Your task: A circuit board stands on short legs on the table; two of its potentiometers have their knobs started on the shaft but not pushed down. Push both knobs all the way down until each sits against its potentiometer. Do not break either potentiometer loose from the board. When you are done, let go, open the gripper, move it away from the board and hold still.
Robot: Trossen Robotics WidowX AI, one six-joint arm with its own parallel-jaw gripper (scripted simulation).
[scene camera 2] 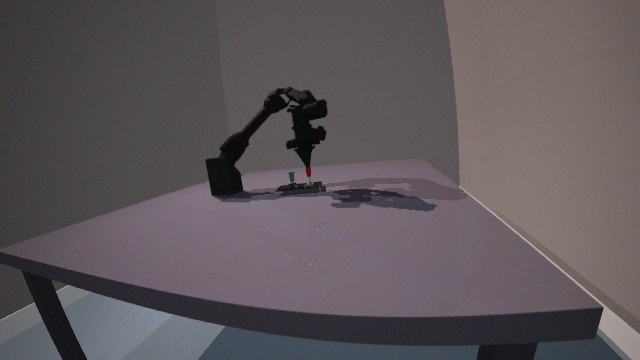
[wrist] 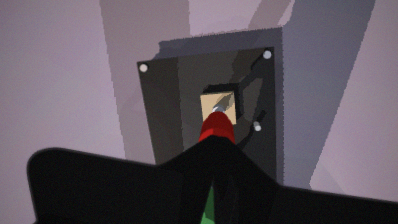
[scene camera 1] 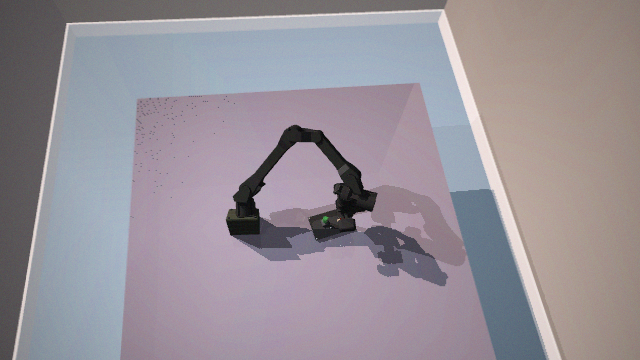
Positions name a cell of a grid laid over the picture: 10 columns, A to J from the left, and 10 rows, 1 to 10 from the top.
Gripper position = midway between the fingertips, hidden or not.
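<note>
The gripper (scene camera 2: E5) (wrist: F7) is visible both from scene camera 2 and in the wrist view, and a red knob (wrist: F6) can be seen in the wrist view as well.
</note>
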